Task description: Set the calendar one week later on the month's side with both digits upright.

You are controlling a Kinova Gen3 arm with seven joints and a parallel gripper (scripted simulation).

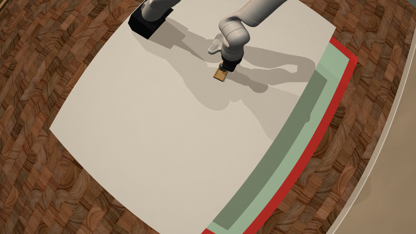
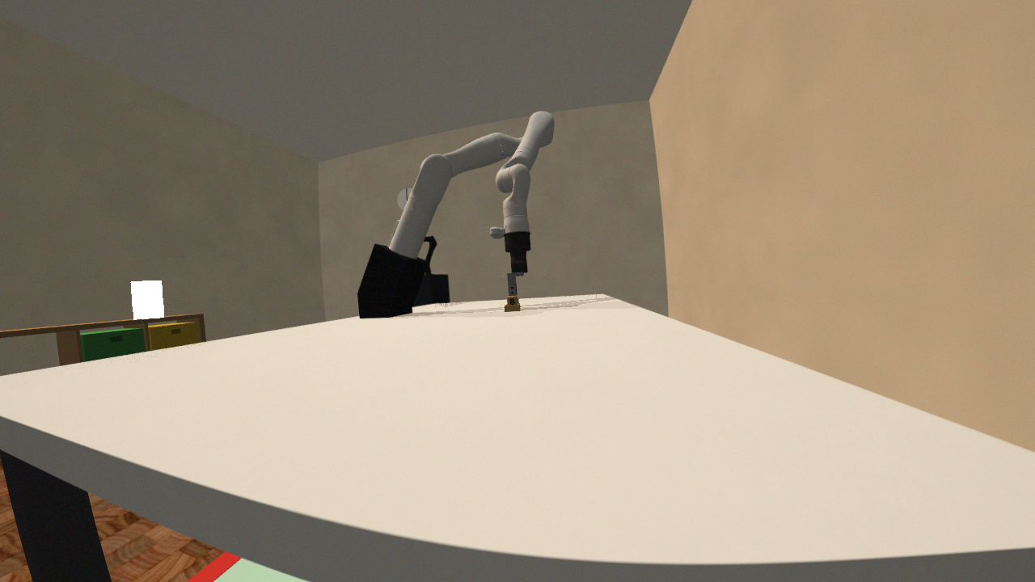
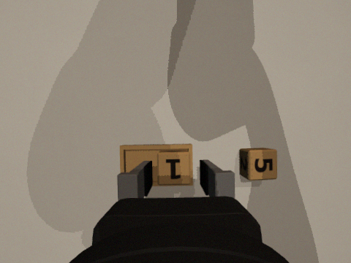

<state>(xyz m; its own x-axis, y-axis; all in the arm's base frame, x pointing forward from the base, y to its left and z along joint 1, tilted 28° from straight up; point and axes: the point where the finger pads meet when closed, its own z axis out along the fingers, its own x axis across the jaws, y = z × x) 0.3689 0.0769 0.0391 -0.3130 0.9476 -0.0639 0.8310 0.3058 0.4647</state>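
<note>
Now: hand 20 mm to the left of the wooden tray and 50 mm above it.
</note>
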